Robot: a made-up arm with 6 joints. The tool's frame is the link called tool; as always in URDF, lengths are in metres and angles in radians. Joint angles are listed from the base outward.
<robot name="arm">
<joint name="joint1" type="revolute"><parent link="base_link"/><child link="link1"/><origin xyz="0.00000 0.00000 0.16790" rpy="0.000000 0.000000 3.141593"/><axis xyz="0 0 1"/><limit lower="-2.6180" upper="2.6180"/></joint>
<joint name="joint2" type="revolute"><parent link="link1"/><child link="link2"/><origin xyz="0.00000 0.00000 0.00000" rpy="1.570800 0.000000 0.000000"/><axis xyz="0 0 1"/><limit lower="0.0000" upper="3.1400"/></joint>
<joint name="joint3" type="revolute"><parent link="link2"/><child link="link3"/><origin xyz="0.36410 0.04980 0.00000" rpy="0.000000 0.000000 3.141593"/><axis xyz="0 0 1"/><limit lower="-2.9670" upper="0.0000"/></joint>
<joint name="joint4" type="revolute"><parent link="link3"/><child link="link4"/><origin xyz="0.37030 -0.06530 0.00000" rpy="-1.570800 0.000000 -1.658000"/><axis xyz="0 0 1"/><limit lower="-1.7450" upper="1.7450"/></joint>
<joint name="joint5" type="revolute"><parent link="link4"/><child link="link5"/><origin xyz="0.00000 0.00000 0.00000" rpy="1.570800 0.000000 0.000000"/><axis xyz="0 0 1"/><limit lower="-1.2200" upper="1.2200"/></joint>
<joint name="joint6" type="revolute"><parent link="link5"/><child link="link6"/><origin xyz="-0.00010 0.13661 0.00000" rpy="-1.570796 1.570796 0.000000"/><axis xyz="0 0 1"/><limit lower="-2.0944" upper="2.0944"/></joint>
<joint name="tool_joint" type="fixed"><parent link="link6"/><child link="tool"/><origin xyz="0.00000 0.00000 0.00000" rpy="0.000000 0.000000 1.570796"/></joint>
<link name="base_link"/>
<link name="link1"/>
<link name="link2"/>
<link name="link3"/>
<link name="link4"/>
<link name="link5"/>
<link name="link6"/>
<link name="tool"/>
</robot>
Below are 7 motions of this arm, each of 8 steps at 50 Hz.
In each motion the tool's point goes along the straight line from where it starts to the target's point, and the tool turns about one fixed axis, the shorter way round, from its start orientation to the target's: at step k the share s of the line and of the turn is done. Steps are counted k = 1, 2, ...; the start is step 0. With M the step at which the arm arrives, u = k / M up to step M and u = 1 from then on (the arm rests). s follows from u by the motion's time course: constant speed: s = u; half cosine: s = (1 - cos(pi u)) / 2; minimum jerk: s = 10 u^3 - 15 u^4 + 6 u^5.
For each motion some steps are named. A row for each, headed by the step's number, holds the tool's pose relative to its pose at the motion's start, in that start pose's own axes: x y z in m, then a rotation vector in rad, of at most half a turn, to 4 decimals.
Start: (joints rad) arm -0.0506 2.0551 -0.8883 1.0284 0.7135 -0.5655
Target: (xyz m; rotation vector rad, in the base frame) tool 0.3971 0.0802 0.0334 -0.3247 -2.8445 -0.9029
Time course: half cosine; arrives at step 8
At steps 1, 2, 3, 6, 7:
1: 0.0015 0.0002 0.0006 0.0006 0.0060 -0.0032
2: 0.0057 0.0008 0.0024 0.0023 0.0229 -0.0125
3: 0.0120 0.0016 0.0050 0.0048 0.0483 -0.0263
6: 0.0331 0.0044 0.0137 0.0133 0.1335 -0.0726
7: 0.0373 0.0050 0.0154 0.0150 0.1505 -0.0818

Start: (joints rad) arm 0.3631 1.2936 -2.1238 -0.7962 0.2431 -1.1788
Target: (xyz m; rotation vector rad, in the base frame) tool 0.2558 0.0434 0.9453 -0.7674 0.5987 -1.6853
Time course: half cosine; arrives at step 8
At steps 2, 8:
2: 0.0034 0.0014 0.0018 -0.0052 0.0130 -0.0137
8: 0.0231 0.0097 0.0121 -0.0353 0.0885 -0.0939

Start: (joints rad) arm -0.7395 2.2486 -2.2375 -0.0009 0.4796 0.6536
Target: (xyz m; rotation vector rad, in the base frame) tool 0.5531 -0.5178 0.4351 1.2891 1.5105 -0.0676
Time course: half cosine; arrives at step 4
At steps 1, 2, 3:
1: -0.0014 -0.0007 -0.0012 0.0030 -0.0003 0.0013
2: -0.0047 -0.0026 -0.0043 0.0101 -0.0009 0.0046
3: -0.0080 -0.0044 -0.0073 0.0173 -0.0015 0.0078

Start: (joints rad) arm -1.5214 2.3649 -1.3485 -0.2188 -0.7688 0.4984
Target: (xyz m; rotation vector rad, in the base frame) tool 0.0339 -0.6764 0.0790 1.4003 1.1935 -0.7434
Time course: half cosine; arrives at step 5
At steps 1, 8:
1: -0.0002 -0.0019 -0.0003 0.0028 0.0027 -0.0018
8: -0.0020 -0.0204 -0.0030 0.0292 0.0278 -0.0186

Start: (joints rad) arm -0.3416 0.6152 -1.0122 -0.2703 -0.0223 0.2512
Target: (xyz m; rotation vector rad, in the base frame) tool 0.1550 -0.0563 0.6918 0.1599 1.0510 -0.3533
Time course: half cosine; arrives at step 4
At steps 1, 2, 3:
1: -0.0006 -0.0003 0.0000 0.0015 -0.0012 -0.0040
2: -0.0021 -0.0010 -0.0001 0.0051 -0.0040 -0.0138
3: -0.0036 -0.0017 -0.0002 0.0088 -0.0067 -0.0235

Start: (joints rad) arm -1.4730 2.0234 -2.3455 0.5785 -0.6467 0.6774
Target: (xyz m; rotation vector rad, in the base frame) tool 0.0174 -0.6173 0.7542 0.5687 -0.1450 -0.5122
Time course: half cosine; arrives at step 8
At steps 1, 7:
1: 0.0002 -0.0003 0.0000 -0.0036 -0.0012 -0.0037
7: 0.0058 -0.0081 0.0000 -0.0919 -0.0306 -0.0933

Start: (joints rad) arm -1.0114 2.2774 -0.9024 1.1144 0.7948 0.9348
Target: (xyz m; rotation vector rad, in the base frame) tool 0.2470 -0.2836 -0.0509 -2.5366 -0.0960 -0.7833
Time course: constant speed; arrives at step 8
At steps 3, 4, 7, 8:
3: -0.0134 -0.0045 -0.0034 0.0150 0.0166 0.0423
4: -0.0178 -0.0061 -0.0045 0.0199 0.0221 0.0564
7: -0.0312 -0.0106 -0.0078 0.0349 0.0387 0.0988
8: -0.0357 -0.0121 -0.0089 0.0399 0.0442 0.1129

